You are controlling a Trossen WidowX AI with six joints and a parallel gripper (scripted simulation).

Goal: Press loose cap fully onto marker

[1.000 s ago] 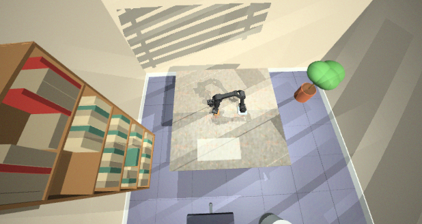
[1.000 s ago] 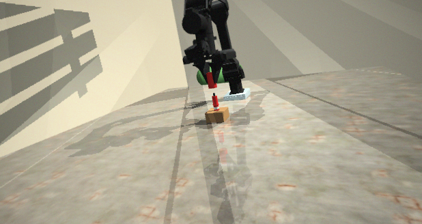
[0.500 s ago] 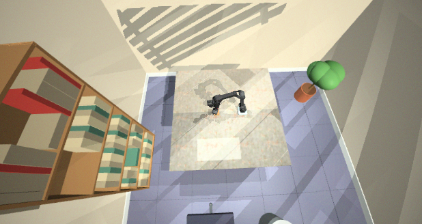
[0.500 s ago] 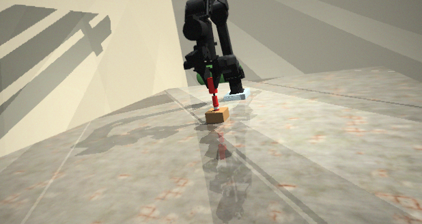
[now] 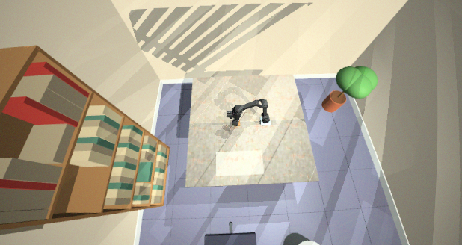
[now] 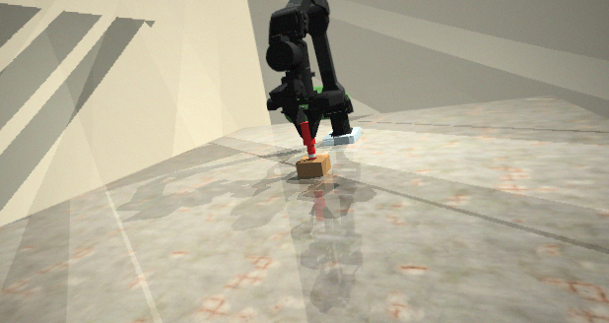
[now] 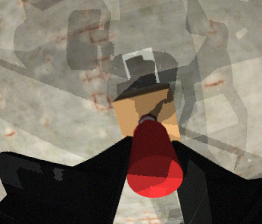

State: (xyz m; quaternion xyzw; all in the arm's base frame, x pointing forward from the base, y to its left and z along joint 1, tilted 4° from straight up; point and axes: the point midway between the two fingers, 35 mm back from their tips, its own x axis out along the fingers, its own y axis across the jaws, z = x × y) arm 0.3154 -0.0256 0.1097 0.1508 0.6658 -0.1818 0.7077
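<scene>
The red marker is 2 cm below my gripper tip. Also, from my gripper tip: red cap (1 cm above); then brown holder block (7 cm below).
</scene>
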